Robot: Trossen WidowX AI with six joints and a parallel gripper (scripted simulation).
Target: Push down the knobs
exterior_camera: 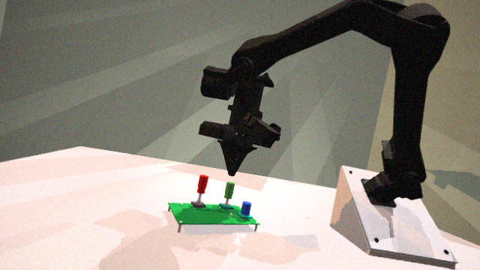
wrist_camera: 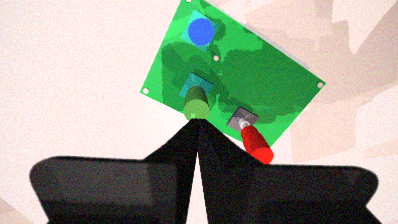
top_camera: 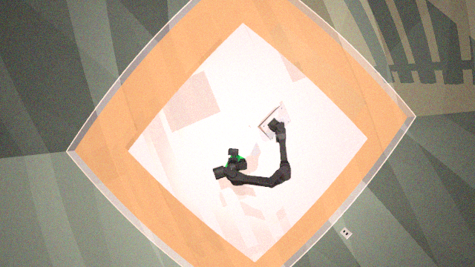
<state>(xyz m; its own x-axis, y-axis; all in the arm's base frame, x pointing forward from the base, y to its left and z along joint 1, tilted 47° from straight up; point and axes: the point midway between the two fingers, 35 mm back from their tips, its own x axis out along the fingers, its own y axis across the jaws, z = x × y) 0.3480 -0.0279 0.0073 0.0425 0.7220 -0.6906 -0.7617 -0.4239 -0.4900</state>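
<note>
My gripper tip is 30 mm above the green knob. Round my gripper tip: red knob 60 mm ahead, 10 mm to the left, 30 mm below.
</note>
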